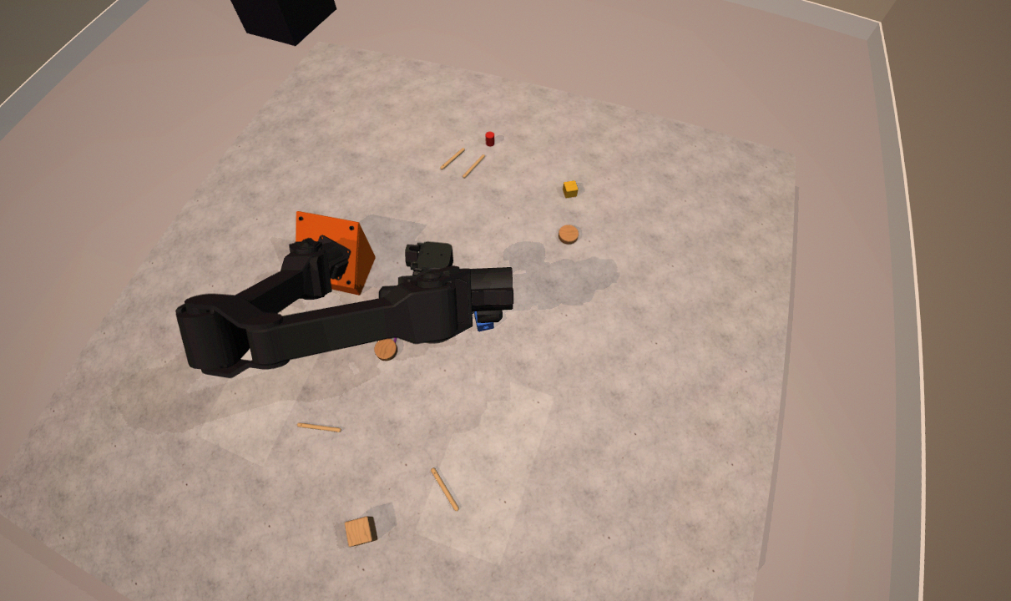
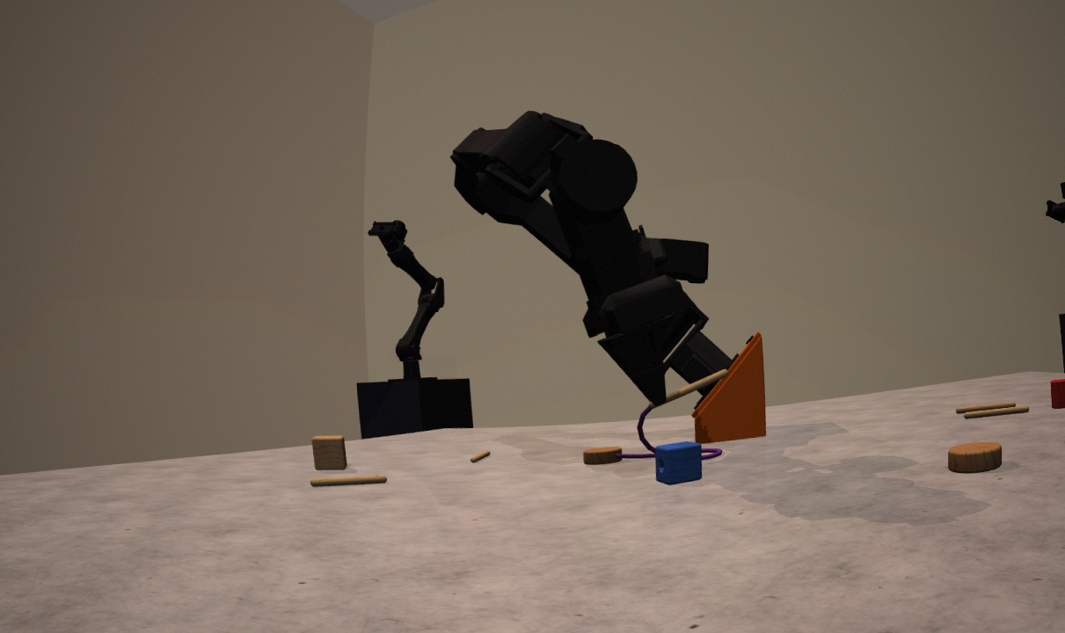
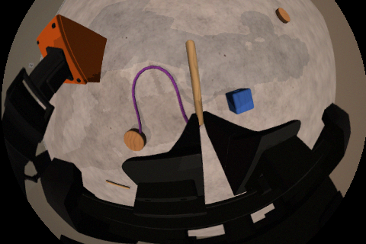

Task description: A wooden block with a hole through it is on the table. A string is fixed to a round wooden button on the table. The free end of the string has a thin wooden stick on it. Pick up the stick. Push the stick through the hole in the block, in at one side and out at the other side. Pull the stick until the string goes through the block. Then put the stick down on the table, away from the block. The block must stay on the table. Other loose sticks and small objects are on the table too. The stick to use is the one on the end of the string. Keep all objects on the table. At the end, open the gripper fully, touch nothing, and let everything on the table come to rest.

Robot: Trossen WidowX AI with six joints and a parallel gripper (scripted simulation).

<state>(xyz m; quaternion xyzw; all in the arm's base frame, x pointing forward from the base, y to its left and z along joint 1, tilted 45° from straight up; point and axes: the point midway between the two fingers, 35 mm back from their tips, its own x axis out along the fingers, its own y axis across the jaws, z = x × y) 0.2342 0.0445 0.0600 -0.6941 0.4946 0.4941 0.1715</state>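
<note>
My gripper tip is 6 cm short of the blue block, 5 cm above it and 3 cm to the right of it. The rest, counted from my gripper tip: thin wooden stick (1 cm to the left, 1 cm behind, 1 cm above); then wooden disc (28 cm to the left, 12 cm ahead, 5 cm below); then round wooden button (9 cm to the right, 8 cm behind, 5 cm below).
</note>
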